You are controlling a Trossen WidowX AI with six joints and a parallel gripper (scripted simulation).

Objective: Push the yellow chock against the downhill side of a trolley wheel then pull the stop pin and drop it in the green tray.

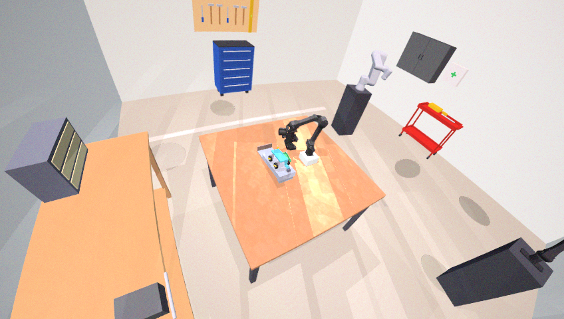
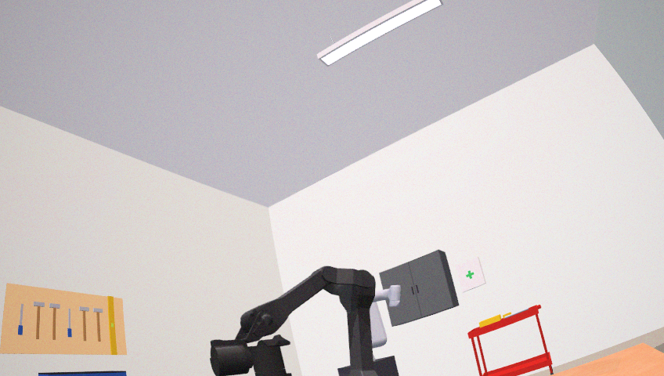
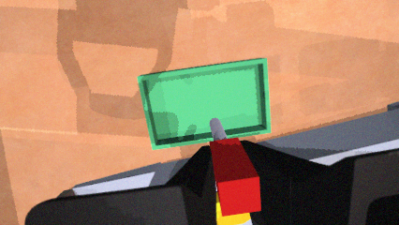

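Now: the green tray 120 mm below my gripper tip. Also, from my gripper tip: red-headed stop pin (right at my gripper tip); yellow chock (70 mm ahead, 30 mm below); trolley (110 mm ahead, 100 mm to the left).
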